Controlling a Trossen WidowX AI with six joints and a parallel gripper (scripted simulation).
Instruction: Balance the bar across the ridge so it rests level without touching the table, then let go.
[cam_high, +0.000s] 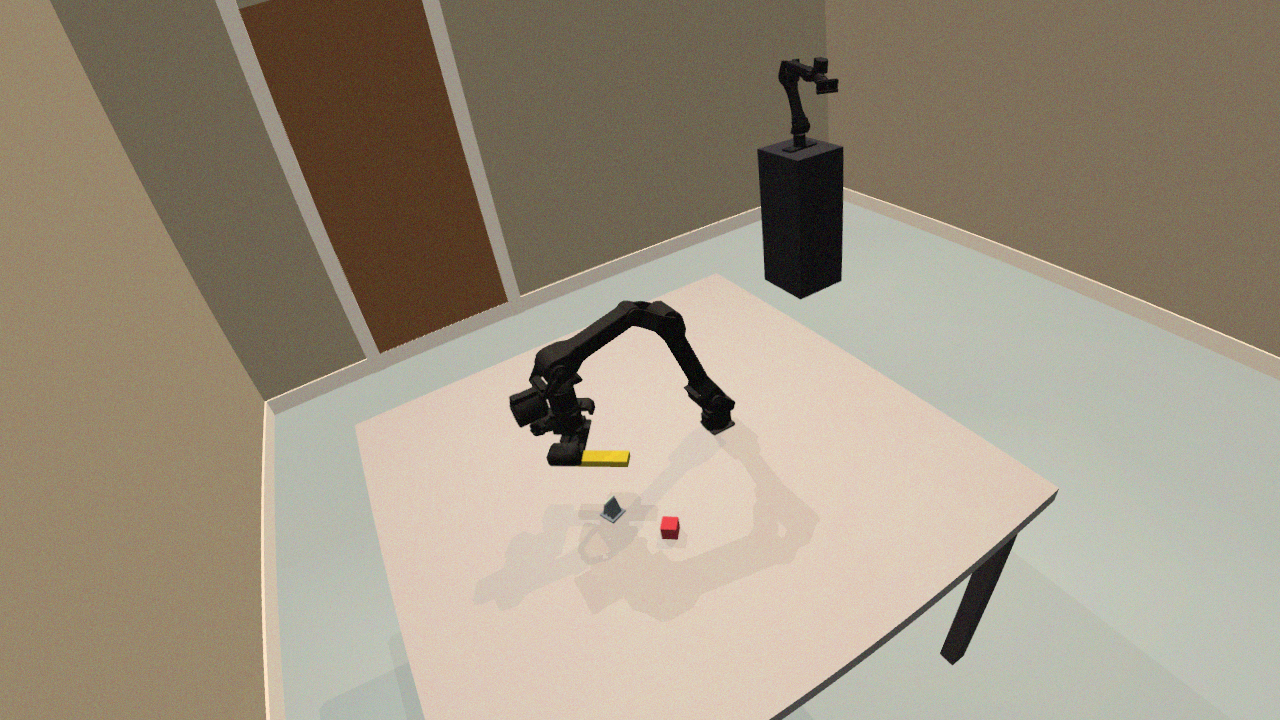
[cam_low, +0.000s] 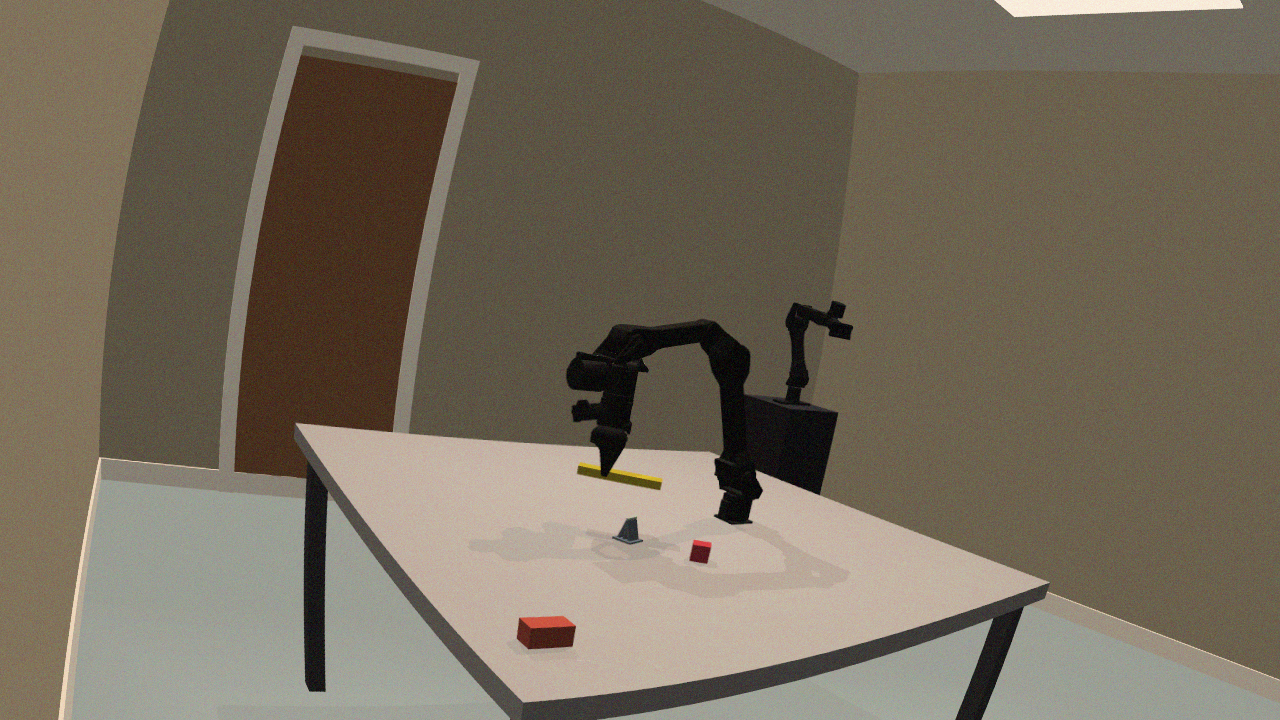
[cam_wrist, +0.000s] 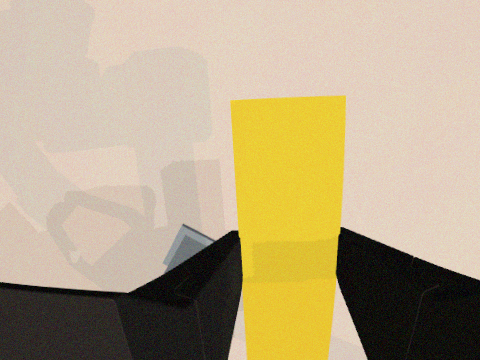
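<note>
Right now my gripper tip is 20 mm past the yellow bar and 20 mm to the right of it. Also, from my gripper tip: red cube (90 mm behind, 210 mm to the left, 90 mm below).
</note>
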